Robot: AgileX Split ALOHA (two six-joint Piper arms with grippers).
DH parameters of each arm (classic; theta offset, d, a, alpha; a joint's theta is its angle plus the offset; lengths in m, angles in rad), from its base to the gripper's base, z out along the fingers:
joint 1: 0 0.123 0 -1.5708
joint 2: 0.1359 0 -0.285 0
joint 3: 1.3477 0 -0.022 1.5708
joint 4: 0 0.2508 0 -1.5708
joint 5: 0 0 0.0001 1.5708
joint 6: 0 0.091 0 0
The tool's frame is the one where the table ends.
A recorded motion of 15 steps. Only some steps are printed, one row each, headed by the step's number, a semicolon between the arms.
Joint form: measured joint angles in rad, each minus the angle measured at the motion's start. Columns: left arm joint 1, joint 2, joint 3, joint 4, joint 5, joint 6; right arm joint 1, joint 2, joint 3, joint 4, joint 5, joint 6.
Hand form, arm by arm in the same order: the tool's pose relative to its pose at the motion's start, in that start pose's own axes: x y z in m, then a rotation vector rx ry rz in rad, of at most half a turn. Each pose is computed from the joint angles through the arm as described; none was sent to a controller.
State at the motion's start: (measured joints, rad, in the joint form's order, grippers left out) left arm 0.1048 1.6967 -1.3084 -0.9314 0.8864 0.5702; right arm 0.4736 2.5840 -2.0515 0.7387 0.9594 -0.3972
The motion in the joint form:
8: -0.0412 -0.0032 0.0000 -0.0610 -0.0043 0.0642; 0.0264 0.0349 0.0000 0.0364 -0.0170 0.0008
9: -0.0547 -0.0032 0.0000 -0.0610 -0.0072 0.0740; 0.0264 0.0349 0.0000 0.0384 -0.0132 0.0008
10: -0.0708 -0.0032 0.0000 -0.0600 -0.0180 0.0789; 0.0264 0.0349 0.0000 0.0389 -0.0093 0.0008
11: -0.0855 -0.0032 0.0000 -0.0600 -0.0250 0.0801; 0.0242 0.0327 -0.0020 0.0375 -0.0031 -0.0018
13: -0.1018 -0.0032 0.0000 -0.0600 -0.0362 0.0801; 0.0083 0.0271 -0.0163 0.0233 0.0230 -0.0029
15: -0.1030 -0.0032 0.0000 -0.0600 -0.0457 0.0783; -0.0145 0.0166 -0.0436 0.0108 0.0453 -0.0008
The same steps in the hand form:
8: 0.0010 -0.0164 0.0069 0.0591 -0.0089 0.0527; 0.0065 0.0036 0.0211 -0.0243 0.0165 0.0206
9: 0.0022 -0.0203 0.0095 0.0647 -0.0038 0.0706; 0.0067 0.0039 0.0211 -0.0273 0.0193 0.0218
10: 0.0031 -0.0246 0.0125 0.0667 -0.0031 0.0857; 0.0070 0.0040 0.0210 -0.0292 0.0228 0.0220
11: 0.0042 -0.0287 0.0152 0.0708 -0.0005 0.0956; 0.0065 0.0041 0.0192 -0.0305 0.0241 0.0180
13: 0.0052 -0.0330 0.0182 0.0735 -0.0005 0.1052; 0.0033 0.0005 0.0104 -0.0280 0.0273 0.0098
15: 0.0046 -0.0330 0.0184 0.0688 -0.0076 0.1039; -0.0043 -0.0031 -0.0046 -0.0237 0.0079 0.0014

